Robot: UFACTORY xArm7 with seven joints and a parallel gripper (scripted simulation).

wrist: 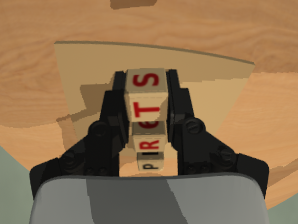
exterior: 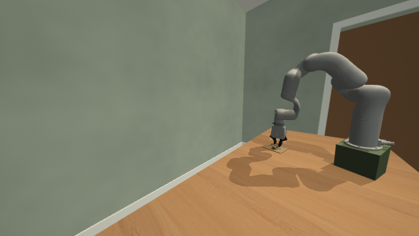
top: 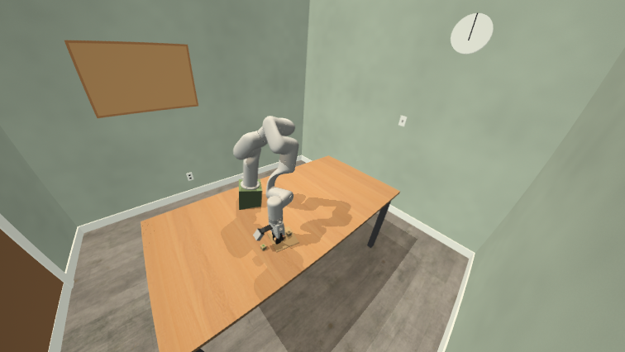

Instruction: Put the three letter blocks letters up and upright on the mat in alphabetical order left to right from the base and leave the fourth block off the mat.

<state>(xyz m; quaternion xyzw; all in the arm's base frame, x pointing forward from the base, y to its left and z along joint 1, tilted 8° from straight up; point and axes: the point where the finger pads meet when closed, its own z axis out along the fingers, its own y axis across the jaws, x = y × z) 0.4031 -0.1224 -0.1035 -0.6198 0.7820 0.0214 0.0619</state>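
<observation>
The tan mat lies 4 cm to the left of my hand, 2 cm below it and 1 cm ahead of it. From my hand the other things lie so: green-topped block 8 cm to the right, 2 cm behind, 1 cm below.
</observation>
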